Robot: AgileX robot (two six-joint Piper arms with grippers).
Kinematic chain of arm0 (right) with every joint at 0, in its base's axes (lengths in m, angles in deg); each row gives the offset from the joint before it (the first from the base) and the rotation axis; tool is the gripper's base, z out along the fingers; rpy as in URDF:
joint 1: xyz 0 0 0.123 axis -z
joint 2: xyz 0 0 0 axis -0.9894 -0.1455 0
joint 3: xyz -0.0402 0.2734 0.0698 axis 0.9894 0.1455 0
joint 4: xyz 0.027 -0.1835 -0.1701 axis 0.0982 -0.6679 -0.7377
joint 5: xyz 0 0 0 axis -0.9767 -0.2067 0.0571
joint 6: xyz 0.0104 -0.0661 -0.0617 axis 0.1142 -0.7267 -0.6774
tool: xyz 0 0 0 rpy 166.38 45.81 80.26
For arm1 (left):
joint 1: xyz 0 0 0.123 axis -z
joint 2: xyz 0 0 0 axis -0.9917 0.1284 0
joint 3: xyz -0.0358 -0.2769 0.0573 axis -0.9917 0.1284 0
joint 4: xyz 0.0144 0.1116 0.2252 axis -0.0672 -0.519 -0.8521
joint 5: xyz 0 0 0 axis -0.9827 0.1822 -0.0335
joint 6: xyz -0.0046 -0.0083 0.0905 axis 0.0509 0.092 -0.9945
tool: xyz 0 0 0 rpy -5.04 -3.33 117.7
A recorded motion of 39 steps. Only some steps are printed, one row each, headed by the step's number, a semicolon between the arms.
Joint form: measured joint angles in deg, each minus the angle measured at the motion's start. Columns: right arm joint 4, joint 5, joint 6, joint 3, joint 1, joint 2; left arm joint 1, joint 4, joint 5, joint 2, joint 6, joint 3.
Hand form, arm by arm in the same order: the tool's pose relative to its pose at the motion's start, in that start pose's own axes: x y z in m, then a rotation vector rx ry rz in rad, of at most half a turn. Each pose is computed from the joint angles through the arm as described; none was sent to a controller.
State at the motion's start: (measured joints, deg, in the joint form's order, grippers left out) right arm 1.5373 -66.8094 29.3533 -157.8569 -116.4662 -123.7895; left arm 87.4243 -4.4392 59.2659 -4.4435 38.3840 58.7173
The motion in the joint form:
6: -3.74 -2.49 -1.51 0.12 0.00 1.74; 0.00 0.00 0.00 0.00 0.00 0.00
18: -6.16 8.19 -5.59 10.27 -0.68 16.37; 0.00 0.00 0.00 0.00 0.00 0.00
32: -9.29 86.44 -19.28 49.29 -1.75 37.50; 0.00 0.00 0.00 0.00 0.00 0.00
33: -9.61 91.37 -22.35 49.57 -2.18 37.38; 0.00 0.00 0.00 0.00 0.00 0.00
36: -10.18 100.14 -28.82 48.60 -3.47 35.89; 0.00 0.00 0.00 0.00 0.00 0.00
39: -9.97 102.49 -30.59 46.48 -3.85 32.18; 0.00 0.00 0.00 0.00 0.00 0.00
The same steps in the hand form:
6: -0.0026 -0.0062 -0.0144 0.0523 -0.0321 -0.0536; 0.0000 0.0000 0.0000 0.0000 0.0000 0.0000
18: 0.0057 -0.0156 -0.0945 -0.1064 -0.2448 -0.1553; 0.0000 0.0000 0.0000 0.0000 0.0000 0.0000
32: 0.0616 -0.0380 -0.1490 -0.7930 -1.0516 -0.4811; 0.0000 0.0000 0.0000 0.0000 0.0000 0.0000
33: 0.0641 -0.0343 -0.1544 -0.8256 -1.1321 -0.5318; 0.0000 0.0000 0.0000 0.0000 0.0000 0.0000
36: 0.0681 -0.0222 -0.1628 -0.8768 -1.2894 -0.6321; 0.0000 0.0000 0.0000 0.0000 0.0000 0.0000
39: 0.0632 -0.0106 -0.1499 -0.8790 -1.3089 -0.6546; 0.0000 0.0000 0.0000 0.0000 0.0000 0.0000

